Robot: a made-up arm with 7 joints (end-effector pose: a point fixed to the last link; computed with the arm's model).
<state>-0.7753 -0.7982 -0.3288 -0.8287 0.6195 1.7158 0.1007</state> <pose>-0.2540 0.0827 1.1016 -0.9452 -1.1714 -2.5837</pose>
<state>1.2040 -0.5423 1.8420 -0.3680 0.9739 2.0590 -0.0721</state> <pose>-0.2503 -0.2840 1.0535 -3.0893 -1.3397 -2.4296</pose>
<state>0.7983 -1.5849 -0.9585 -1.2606 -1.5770 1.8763 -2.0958</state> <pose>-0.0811 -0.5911 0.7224 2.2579 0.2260 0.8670</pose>
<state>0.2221 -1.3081 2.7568 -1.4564 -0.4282 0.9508 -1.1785</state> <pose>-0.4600 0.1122 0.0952 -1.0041 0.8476 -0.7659</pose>
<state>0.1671 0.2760 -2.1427 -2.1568 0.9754 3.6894 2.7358</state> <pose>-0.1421 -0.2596 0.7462 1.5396 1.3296 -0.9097</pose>
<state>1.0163 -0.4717 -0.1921 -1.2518 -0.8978 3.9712 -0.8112</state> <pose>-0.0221 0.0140 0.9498 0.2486 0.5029 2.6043</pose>
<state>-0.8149 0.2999 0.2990 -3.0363 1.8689 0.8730 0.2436</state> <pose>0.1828 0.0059 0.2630 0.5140 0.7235 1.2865</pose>
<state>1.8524 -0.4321 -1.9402 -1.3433 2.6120 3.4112 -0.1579</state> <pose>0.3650 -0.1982 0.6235 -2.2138 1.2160 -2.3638</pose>
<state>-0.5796 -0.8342 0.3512 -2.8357 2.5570 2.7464 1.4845</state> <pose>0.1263 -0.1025 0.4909 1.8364 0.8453 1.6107</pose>
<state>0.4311 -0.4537 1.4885 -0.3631 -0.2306 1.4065 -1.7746</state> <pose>-0.3405 0.0383 1.0773 1.9960 0.7007 -2.9574</pose>
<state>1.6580 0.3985 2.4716 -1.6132 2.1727 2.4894 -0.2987</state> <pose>-0.3355 -0.2054 0.7956 -0.8405 0.2141 -3.0119</pose>
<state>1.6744 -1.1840 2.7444 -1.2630 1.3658 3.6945 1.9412</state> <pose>-0.1550 -0.4998 0.4088 -2.1498 0.8884 1.8036</pose>
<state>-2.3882 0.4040 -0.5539 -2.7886 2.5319 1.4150 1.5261</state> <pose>-0.2406 -0.0265 0.2287 1.5316 0.2174 -0.7160</pose>
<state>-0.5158 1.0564 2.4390 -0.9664 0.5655 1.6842 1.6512</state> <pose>0.4541 0.0349 0.9751 -1.1111 0.5841 1.3625</pose>
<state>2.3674 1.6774 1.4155 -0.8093 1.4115 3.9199 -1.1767</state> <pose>-0.4409 0.2248 0.2613 -2.5150 0.0437 1.3247</pose>
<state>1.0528 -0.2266 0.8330 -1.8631 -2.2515 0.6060 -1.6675</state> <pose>-0.1034 0.4109 0.8059 0.7184 0.7794 0.0635</pose>
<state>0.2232 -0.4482 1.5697 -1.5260 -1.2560 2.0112 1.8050</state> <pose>-0.3176 0.4325 0.7520 -0.9905 -1.3164 -1.4555</pose>
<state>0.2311 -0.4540 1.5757 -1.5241 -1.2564 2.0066 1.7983</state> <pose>-0.3252 0.4287 0.7502 -0.9518 -1.3215 -1.4844</pose>
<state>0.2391 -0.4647 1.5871 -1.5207 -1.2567 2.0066 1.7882</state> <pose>-0.3371 0.4229 0.7466 -0.8813 -1.3295 -1.5345</pose>
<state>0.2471 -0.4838 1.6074 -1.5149 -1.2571 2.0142 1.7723</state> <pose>-0.3562 0.4137 0.7396 -0.7484 -1.3413 -1.6301</pose>
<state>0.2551 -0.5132 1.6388 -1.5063 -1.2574 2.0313 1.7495</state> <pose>-0.3835 0.3998 0.7276 -0.5243 -1.3532 -1.7962</pose>
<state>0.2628 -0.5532 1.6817 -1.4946 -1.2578 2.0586 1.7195</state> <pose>-0.4179 0.3804 0.7092 -0.1945 -1.3550 -2.0472</pose>
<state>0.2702 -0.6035 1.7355 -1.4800 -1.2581 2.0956 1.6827</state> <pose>-0.4576 0.3550 0.6832 0.1986 -1.3325 -2.3425</pose>
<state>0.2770 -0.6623 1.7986 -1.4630 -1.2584 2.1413 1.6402</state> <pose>-0.4988 0.3238 0.6489 0.5624 -1.2778 -2.5929</pose>
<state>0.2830 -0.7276 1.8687 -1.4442 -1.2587 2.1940 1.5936</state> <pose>-0.5379 0.2877 0.6068 0.8491 -1.1950 -2.7546</pose>
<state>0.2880 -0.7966 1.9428 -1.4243 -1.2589 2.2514 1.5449</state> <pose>-0.5714 0.2483 0.5588 1.0676 -1.0945 -2.8413</pose>
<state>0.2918 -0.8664 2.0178 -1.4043 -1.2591 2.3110 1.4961</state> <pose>-0.5969 0.2080 0.5074 1.2401 -0.9861 -2.8794</pose>
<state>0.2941 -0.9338 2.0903 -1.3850 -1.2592 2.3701 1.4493</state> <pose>-0.6135 0.1691 0.4564 1.3815 -0.8793 -2.8888</pose>
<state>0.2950 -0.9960 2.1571 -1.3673 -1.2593 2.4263 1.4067</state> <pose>-0.6219 0.1339 0.4090 1.5001 -0.7813 -2.8822</pose>
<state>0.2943 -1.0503 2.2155 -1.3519 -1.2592 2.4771 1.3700</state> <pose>-0.6241 0.1041 0.3680 1.5992 -0.6979 -2.8688</pose>
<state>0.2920 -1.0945 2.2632 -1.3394 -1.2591 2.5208 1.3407</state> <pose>-0.6225 0.0809 0.3353 1.6798 -0.6324 -2.8541</pose>
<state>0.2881 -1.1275 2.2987 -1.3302 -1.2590 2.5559 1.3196</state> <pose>-0.6192 0.0650 0.3115 1.7412 -0.5859 -2.8425</pose>
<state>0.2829 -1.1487 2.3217 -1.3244 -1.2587 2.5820 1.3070</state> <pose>-0.6160 0.0561 0.2966 1.7839 -0.5580 -2.8363</pose>
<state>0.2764 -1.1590 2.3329 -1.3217 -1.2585 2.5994 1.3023</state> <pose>-0.6138 0.0537 0.2895 1.8088 -0.5464 -2.8361</pose>
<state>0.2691 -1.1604 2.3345 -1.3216 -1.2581 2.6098 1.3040</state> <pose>-0.6127 0.0563 0.2887 1.8194 -0.5477 -2.8412</pose>
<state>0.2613 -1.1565 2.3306 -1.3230 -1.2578 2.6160 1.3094</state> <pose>-0.6121 0.0620 0.2916 1.8216 -0.5564 -2.8495</pose>
